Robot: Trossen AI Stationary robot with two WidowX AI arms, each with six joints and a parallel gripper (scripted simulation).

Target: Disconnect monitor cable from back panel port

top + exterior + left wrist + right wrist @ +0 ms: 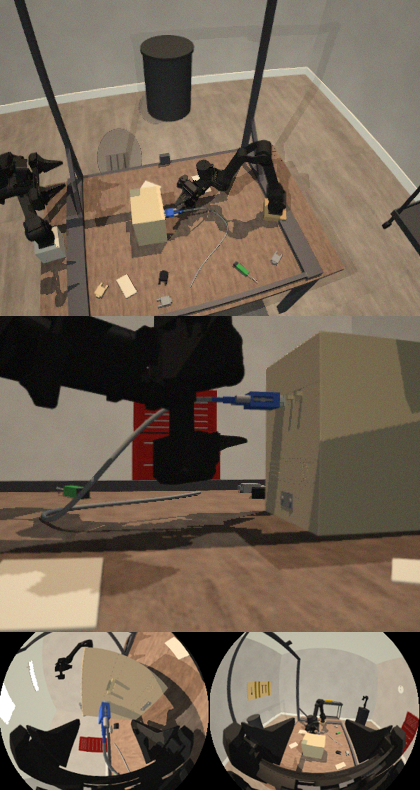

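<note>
Right now my left hand is 5 cm to the left of the blue plug and 3 cm short of it. Also, from my left hand: back panel (8 cm to the right, 4 cm below, 1 cm ahead); beige box (14 cm to the right, 4 cm below, 1 cm ahead).
</note>
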